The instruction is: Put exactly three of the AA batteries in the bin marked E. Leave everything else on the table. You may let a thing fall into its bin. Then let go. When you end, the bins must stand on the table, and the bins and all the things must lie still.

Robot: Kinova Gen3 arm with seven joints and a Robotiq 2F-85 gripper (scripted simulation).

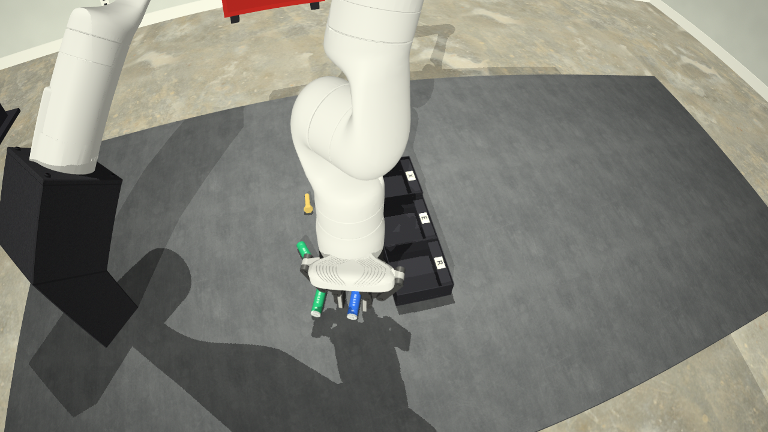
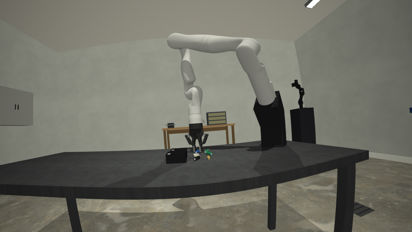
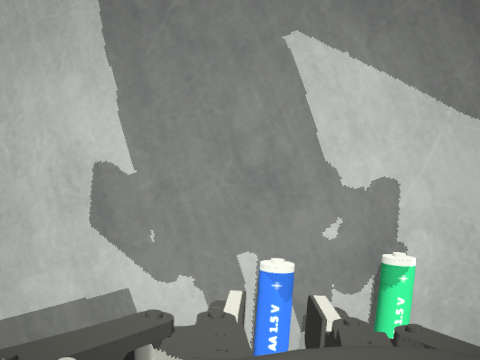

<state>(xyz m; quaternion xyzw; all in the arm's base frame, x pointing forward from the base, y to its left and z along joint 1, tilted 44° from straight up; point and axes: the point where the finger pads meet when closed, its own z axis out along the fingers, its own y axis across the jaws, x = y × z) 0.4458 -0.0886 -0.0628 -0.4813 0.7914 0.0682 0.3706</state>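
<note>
Right now my hand is 20 mm above the blue AA battery. Also, from my hand: white domino: 10 mm ahead, 80 mm to the left, 20 mm below; then black bin marked E: 100 mm ahead, 120 mm to the left; then black AA battery: 190 mm to the left, 20 mm below.
</note>
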